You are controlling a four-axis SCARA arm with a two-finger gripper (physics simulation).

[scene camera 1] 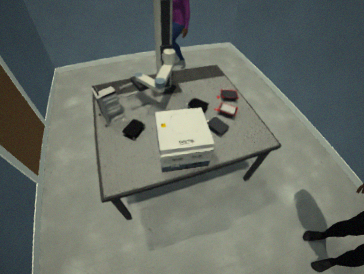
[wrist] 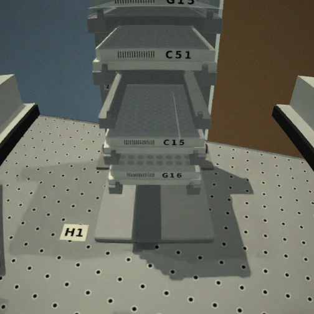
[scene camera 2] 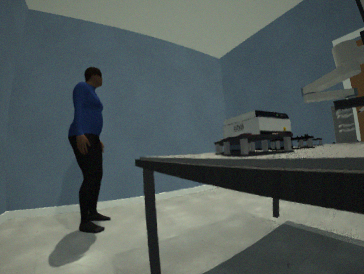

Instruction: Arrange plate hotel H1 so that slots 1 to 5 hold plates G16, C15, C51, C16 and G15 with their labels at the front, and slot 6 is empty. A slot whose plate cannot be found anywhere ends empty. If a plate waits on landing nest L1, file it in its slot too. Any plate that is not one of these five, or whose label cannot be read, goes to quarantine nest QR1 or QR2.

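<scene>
Plate hotel H1 (wrist: 187, 220) (scene camera 1: 111, 108) (scene camera 2: 345, 126) stands at the table's left in scene camera 1. In the wrist view, plate G16 (wrist: 154, 176) is lowest, with plate C15 (wrist: 150, 142) above it. Above C15 is a bare pair of rails, then plate C51 (wrist: 156, 54), then plate G15 (wrist: 155, 3), cut by the top edge. These labels face front. The hotel's upper part is outside the wrist view; a pale top shows in scene camera 1, label unreadable. My gripper (wrist: 155, 89) is open and empty, its fingers wide apart before the hotel. C16 does not show readably.
A white instrument (scene camera 1: 184, 131) (scene camera 2: 257, 125) stands near the table's front edge. A black nest (scene camera 1: 133, 129) lies left of it, others (scene camera 1: 198, 104) (scene camera 1: 218, 126) behind and right. Two red-edged nests (scene camera 1: 229, 94) (scene camera 1: 228, 109) are at the right; the nearer bears something pale. People stand nearby.
</scene>
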